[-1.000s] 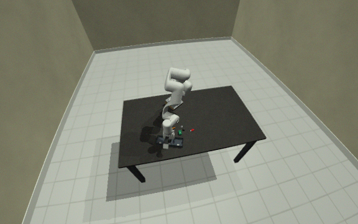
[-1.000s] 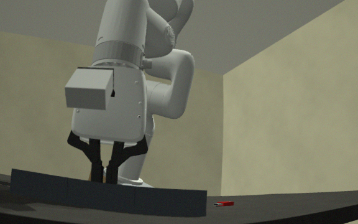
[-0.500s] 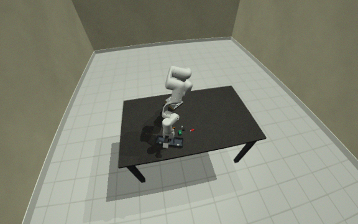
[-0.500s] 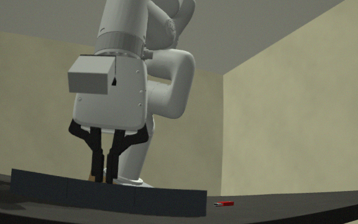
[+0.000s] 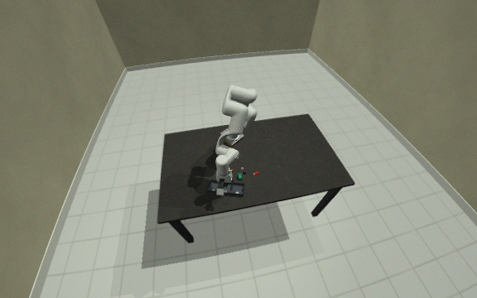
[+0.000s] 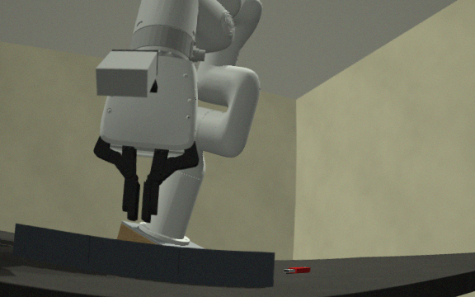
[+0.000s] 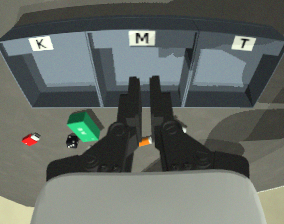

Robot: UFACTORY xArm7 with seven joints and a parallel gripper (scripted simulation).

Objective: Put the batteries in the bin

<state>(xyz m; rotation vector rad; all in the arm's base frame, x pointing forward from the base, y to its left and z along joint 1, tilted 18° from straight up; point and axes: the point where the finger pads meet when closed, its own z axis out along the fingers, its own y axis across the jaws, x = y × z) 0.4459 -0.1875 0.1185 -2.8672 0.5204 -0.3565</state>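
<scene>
Right now my hand is 60 mm above the dark blue bin. From my hand the other things lie so: green nine-volt battery: 120 mm to the left, 80 mm behind, 70 mm below; then bolt: 120 mm behind, 70 mm below; then orange cylindrical battery: 140 mm behind, 70 mm to the left, 70 mm below.
</scene>
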